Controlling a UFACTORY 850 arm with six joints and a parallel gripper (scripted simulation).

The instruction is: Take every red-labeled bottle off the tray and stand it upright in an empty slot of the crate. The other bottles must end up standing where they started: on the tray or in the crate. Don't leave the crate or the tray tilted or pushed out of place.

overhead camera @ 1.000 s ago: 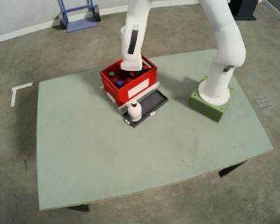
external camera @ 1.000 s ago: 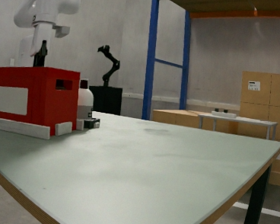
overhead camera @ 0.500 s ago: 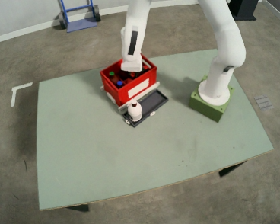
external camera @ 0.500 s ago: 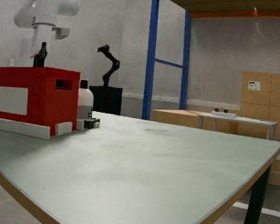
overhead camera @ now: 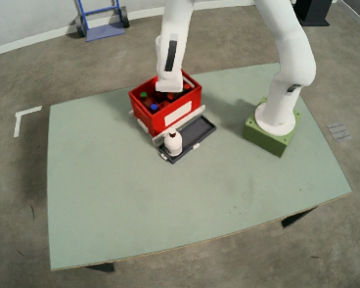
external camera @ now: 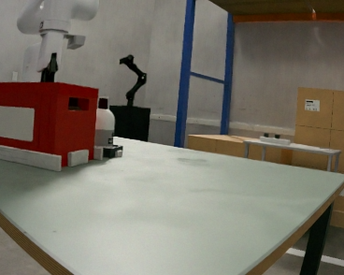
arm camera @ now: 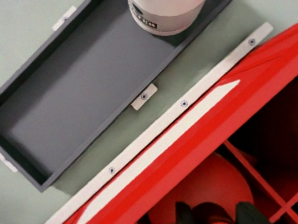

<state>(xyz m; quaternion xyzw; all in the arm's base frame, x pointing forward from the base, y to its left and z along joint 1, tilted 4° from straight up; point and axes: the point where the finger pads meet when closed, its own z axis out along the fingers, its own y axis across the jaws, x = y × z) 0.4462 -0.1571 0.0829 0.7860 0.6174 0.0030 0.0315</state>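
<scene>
The red-capped bottle is 70 mm below my hand. Also, from my hand: white bottle 20 mm ahead, 180 mm to the left, 80 mm below; then red crate 20 mm ahead, 40 mm to the right, 80 mm below; then dark grey tray 50 mm behind, 130 mm to the left, 150 mm below.
</scene>
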